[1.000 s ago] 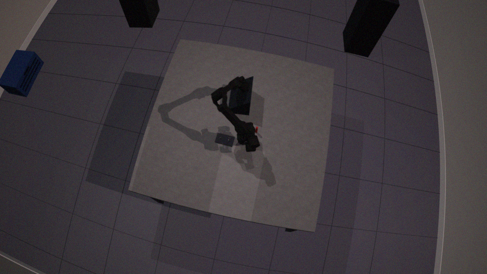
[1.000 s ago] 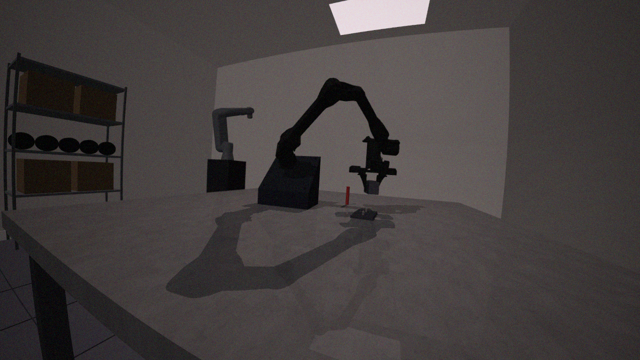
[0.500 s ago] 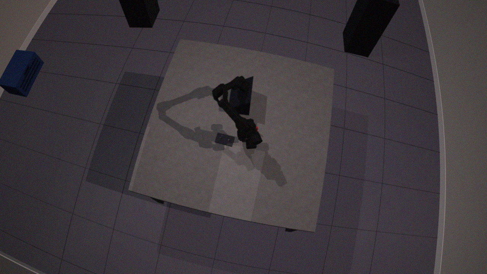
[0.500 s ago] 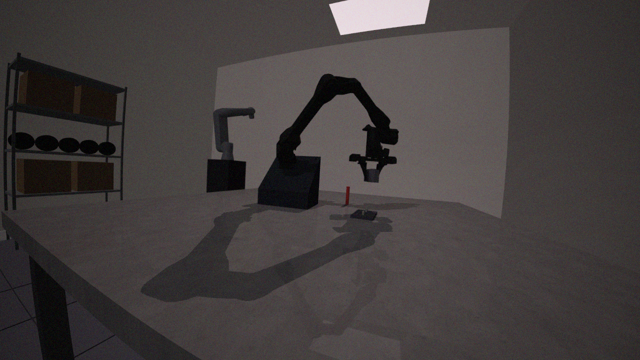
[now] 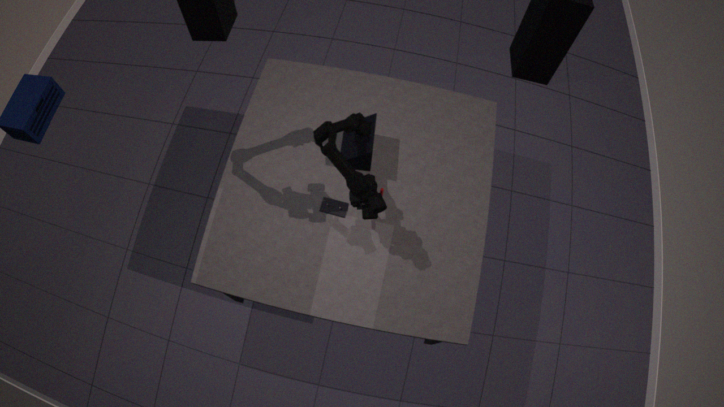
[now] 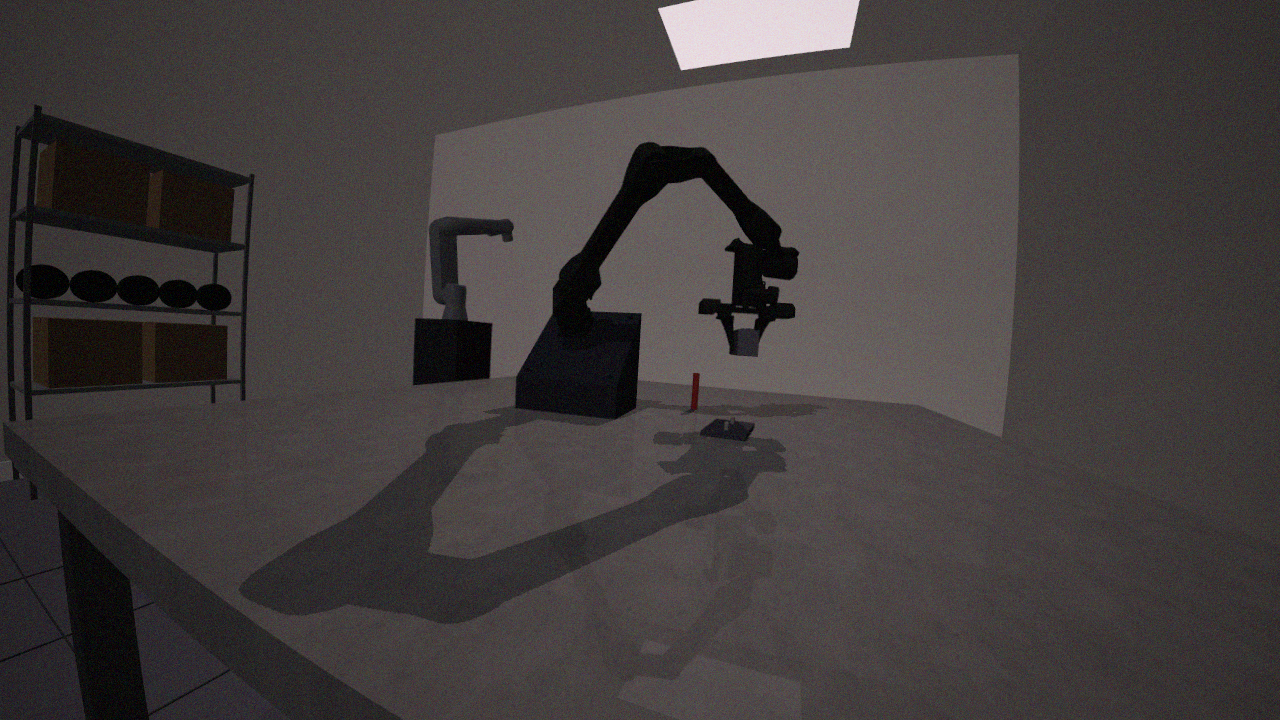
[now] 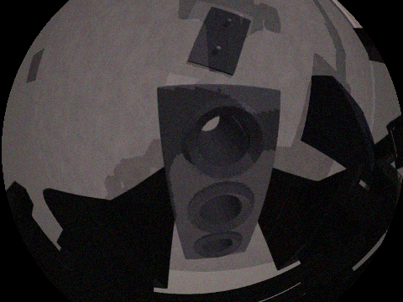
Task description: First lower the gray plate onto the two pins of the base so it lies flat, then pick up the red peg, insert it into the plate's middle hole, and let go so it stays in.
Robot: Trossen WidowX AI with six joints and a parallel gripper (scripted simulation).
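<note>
Now: the dark base 10 mm behind my gripper tip, 150 mm to the right of it and 130 mm below it. From my gripper tip the other things lie so: gray plate: 30 mm above; red peg: 100 mm behind, 50 mm to the left, 90 mm below.
</note>
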